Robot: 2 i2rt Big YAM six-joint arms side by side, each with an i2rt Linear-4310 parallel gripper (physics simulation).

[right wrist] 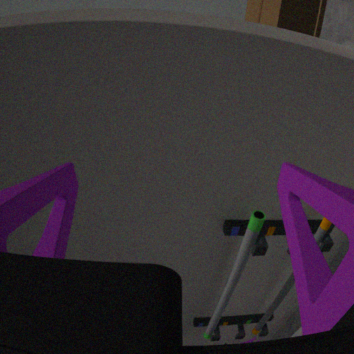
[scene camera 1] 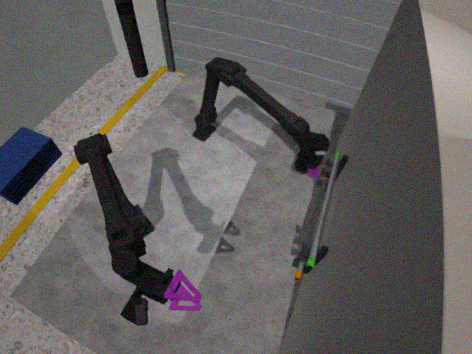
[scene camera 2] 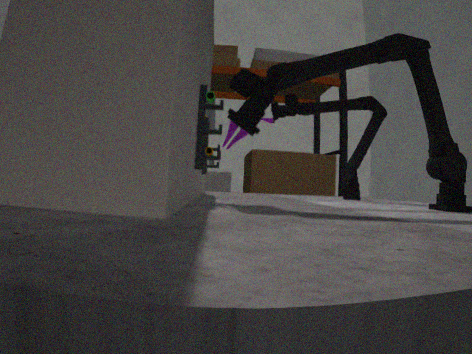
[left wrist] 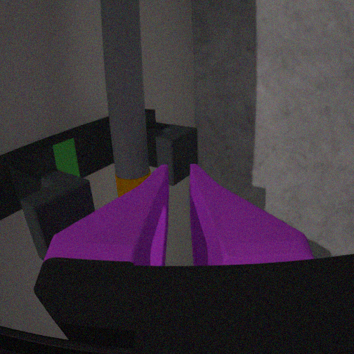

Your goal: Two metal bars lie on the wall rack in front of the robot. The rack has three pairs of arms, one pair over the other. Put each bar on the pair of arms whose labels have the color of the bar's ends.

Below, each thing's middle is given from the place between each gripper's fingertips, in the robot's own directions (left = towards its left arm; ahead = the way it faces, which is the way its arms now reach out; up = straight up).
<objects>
Now: the green-ended metal bar [scene camera 1: 311, 260] 25 cm ahead of my right hand, 52 cm to the left of it and 18 cm below it. From my right hand the other things lie so: orange-ended bar [right wrist: 288, 284] 24 cm ahead, 51 cm to the left, 34 cm below.
Now: the orange-ended bar 21 cm to the right of my left hand, 5 cm ahead of it and 2 cm below it. The rest, counted from my left hand: green-ended metal bar: 21 cm to the right, 14 cm above, 5 cm ahead.
</objects>
